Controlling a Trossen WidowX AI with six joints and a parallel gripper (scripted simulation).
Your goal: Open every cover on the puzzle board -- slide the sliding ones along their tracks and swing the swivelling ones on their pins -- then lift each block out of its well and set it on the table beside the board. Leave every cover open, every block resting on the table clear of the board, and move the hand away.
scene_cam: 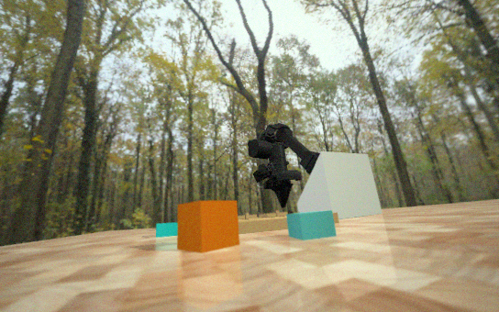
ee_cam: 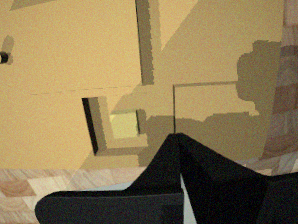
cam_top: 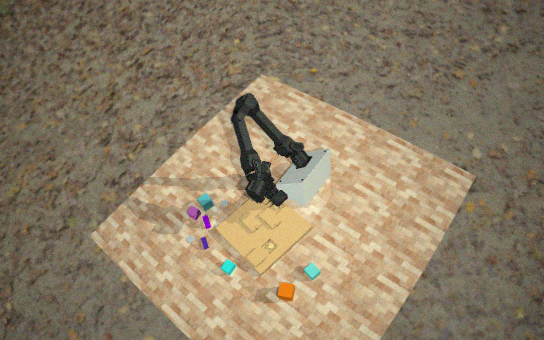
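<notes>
Now: gripper tip 12 cm short of the tan puzzle board, 3 cm to the right of it and 3 cm above it. From my gripper tip the other things lie so: teal block 31 cm to the left, 20 cm ahead, 3 cm below; magenta cube 28 cm to the right, 21 cm ahead, 3 cm below; purple block 21 cm to the right, 21 cm ahead, 4 cm below.
</notes>
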